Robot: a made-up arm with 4 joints.
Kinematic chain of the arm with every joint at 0, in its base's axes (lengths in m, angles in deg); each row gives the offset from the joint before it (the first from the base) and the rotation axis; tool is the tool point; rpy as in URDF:
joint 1: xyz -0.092 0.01 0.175 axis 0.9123 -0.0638 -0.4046
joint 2: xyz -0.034 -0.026 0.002 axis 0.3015 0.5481 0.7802
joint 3: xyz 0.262 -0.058 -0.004 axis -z
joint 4: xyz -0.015 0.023 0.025 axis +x
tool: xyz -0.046 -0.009 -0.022 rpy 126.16 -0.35 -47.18
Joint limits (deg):
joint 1: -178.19..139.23
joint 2: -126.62..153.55
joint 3: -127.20..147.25
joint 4: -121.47..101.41
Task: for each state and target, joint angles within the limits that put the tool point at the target. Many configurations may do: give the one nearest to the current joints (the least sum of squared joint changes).
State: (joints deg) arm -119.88 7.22 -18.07 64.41
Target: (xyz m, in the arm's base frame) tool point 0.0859 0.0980 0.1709
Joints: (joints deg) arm -111.47 1.22 -53.73 50.92
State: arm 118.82 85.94 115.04 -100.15
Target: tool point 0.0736 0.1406 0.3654
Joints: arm 74.63 87.69 142.95 -105.42
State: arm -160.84 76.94 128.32 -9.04
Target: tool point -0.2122 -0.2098 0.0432
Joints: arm -122.09 103.53 121.97 -11.52
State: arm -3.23 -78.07 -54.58 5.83
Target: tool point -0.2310 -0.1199 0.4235
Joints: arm -24.17 -101.69 -91.23 -6.58
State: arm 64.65 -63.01 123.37 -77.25
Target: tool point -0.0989 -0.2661 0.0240
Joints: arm 76.59 -50.80 147.25 -84.27
